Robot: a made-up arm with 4 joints.
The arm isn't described. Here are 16 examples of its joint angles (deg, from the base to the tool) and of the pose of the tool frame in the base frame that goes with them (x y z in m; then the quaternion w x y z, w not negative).
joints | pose
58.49 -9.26 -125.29 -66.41 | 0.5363 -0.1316 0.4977 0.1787 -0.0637 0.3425 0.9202
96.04 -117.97 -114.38 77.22 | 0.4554 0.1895 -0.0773 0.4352 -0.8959 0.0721 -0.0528
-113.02 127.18 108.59 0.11 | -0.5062 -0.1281 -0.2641 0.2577 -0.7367 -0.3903 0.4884
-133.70 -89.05 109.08 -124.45 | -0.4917 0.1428 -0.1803 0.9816 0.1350 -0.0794 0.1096
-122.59 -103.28 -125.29 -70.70 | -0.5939 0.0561 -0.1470 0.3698 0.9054 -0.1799 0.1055
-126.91 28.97 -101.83 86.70 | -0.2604 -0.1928 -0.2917 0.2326 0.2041 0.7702 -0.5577
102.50 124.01 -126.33 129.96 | 0.4660 0.1135 0.2656 0.9712 0.0182 -0.2373 -0.0089
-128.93 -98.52 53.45 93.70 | -0.2707 0.0666 -0.2542 0.3357 0.1160 0.8605 -0.3653
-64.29 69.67 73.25 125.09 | -0.3934 -0.0868 0.2914 0.0260 0.4798 0.3169 0.8178
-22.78 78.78 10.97 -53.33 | -0.3078 -0.0042 0.7099 0.6836 0.4349 0.1867 -0.5556
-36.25 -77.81 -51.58 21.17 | -0.2778 -0.1183 0.6458 0.3749 -0.1186 -0.2053 0.8962
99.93 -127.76 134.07 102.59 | 0.4550 0.2270 0.1740 0.9982 -0.0540 -0.0232 0.0107
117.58 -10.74 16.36 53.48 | 0.5275 0.0447 0.0174 0.8466 -0.0489 0.5300 -0.0038
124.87 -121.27 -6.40 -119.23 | 0.5372 0.1157 -0.1130 0.2340 -0.0442 -0.3737 -0.8964
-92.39 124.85 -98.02 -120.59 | -0.5713 0.0838 0.0183 0.9434 0.2225 0.2370 0.0659
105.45 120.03 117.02 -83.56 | 0.6789 -0.0129 0.1988 0.0375 -0.1668 -0.4761 -0.8626
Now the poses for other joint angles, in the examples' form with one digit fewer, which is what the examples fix.
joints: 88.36 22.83 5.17 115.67
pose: 0.427 0.033 0.222 0.943 -0.237 -0.229 0.050
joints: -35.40 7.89 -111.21 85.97
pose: -0.322 -0.232 0.464 0.304 0.335 -0.541 0.709
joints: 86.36 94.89 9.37 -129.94
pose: 0.550 -0.102 0.255 0.191 -0.293 -0.583 0.733
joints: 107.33 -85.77 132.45 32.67
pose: 0.540 0.259 -0.024 0.730 -0.372 0.557 -0.136
